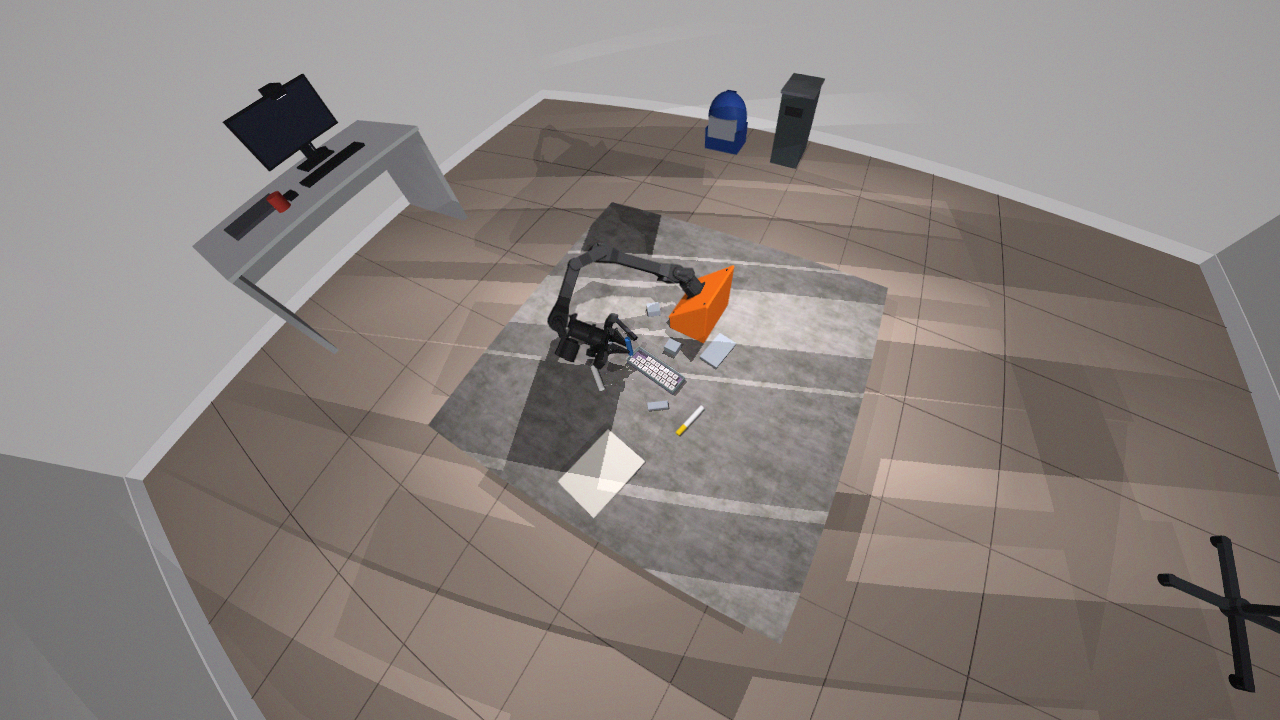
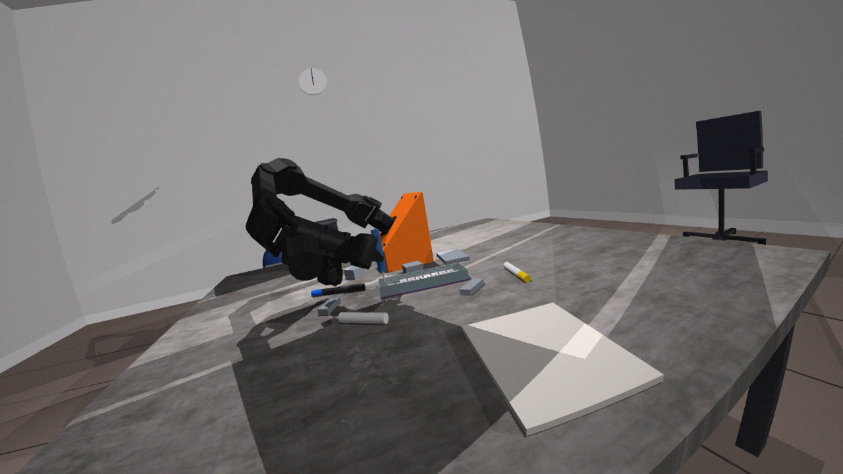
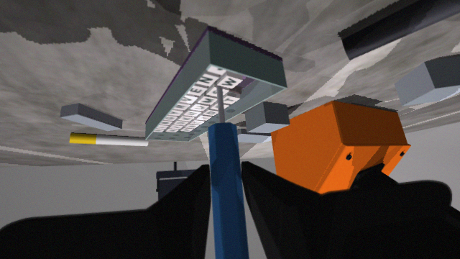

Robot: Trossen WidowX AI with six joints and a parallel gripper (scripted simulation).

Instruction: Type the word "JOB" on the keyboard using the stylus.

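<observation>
Now: gripper tip 10 cm short of the white cylinder, 9 cm to the left of it and 8 cm above it. The rest, counted from my gripper tip: yellow-capped marker: 25 cm to the left, 15 cm ahead, 8 cm below; blue stylus: 1 cm below; blue-tipped pen: 13 cm behind, 11 cm to the right, 8 cm below.
</observation>
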